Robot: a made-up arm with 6 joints.
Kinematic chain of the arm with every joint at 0, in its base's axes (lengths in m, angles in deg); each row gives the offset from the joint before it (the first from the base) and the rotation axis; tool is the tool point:
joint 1: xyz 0 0 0.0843 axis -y
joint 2: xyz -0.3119 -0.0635 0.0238 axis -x
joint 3: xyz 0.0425 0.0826 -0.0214 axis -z
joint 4: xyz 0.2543 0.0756 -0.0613 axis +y
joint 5: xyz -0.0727 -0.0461 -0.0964 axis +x
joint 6: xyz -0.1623 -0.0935 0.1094 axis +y
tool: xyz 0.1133 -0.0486 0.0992
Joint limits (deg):
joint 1: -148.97..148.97
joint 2: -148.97..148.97
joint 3: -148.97..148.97
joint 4: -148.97..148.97
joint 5: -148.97..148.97
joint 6: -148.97..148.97
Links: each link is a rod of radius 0.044 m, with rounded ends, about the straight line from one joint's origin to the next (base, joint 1, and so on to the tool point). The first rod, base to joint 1, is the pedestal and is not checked.
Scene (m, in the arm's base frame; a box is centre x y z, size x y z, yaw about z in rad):
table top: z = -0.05
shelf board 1: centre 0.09 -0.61 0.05 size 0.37 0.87 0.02 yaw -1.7
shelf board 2: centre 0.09 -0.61 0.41 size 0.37 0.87 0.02 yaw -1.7
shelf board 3: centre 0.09 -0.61 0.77 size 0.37 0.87 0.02 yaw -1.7
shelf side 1: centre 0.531 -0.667 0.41 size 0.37 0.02 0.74 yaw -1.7
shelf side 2: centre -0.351 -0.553 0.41 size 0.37 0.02 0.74 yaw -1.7
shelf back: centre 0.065 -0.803 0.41 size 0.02 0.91 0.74 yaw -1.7
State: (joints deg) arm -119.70 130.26 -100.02 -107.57 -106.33 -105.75
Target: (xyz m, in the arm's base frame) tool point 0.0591 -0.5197 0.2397
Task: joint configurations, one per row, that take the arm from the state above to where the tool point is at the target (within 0.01 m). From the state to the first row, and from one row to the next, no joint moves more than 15 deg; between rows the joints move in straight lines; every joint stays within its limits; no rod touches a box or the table.
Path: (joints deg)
1: -118.94 116.76 -95.75 -97.11 -92.88 -102.18
2: -118.17 103.25 -91.48 -86.65 -79.43 -98.61
3: -117.41 89.75 -87.21 -76.18 -65.98 -95.05
4: -116.65 76.25 -82.94 -65.72 -52.52 -91.48
5: -115.89 62.74 -78.66 -55.26 -39.07 -87.91
6: -116.60 72.18 -71.31 -50.65 -38.37 -99.27
7: -117.31 81.63 -63.95 -46.05 -37.67 -110.64
8: -118.02 91.07 -56.60 -41.44 -36.96 -122.01
9: -118.73 100.51 -49.24 -36.84 -36.26 -133.37
10: -117.01 101.38 -51.16 -49.02 -33.81 -138.57
11: -115.30 102.25 -53.08 -61.19 -31.35 -143.77
12: -113.58 103.11 -55.00 -73.37 -28.90 -148.97

